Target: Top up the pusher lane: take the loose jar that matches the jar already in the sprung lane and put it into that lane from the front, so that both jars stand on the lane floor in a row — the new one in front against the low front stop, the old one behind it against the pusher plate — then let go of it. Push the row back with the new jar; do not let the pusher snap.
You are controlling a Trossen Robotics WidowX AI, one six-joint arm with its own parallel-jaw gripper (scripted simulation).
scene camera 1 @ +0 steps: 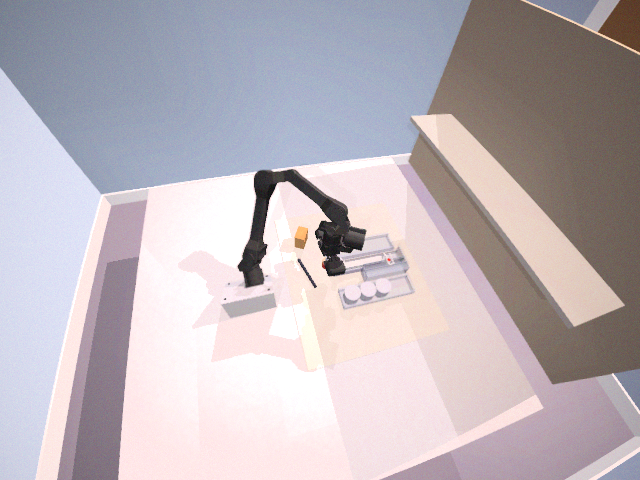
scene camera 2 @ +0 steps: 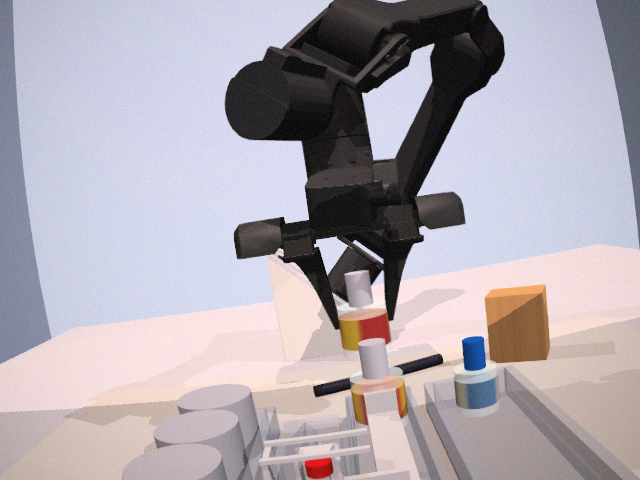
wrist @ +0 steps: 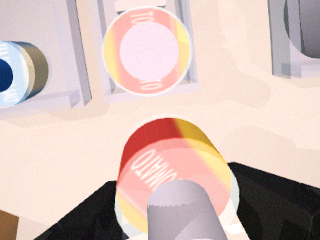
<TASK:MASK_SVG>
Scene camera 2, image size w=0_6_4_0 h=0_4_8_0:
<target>gripper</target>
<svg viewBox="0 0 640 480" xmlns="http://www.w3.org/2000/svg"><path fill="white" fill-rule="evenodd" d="M365 135L335 138L302 146L308 180L305 184L305 194L309 220L285 223L284 217L239 224L234 231L237 260L273 255L278 249L283 249L283 263L294 262L303 271L315 289L335 330L340 329L337 307L319 247L314 247L316 240L385 229L387 236L382 237L384 299L386 301L388 318L391 321L394 320L401 277L408 255L415 243L424 241L424 235L419 233L419 228L426 226L432 230L466 224L463 202L454 192L407 198L407 205L400 205L401 192L397 159L373 160L370 136Z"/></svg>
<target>glass jar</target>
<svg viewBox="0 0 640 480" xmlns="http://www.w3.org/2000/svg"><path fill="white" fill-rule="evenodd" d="M368 270L344 274L349 303L339 305L337 312L344 349L343 354L344 358L348 360L360 361L358 343L366 339L383 338L387 354L392 351L386 301L384 299L372 299L373 293Z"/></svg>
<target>glass jar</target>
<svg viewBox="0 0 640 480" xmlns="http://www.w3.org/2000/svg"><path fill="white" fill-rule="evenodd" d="M383 338L366 339L358 343L362 371L350 377L352 404L357 428L367 427L368 435L370 435L363 393L396 388L398 413L402 420L403 428L409 422L406 389L403 380L404 373L399 367L389 367L385 340Z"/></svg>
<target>black rod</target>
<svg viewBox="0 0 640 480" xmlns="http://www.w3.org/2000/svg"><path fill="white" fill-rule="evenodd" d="M350 377L313 386L315 397L322 397L351 389ZM443 357L441 354L436 354L402 363L395 367L401 368L404 374L441 365L443 364Z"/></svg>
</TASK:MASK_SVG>
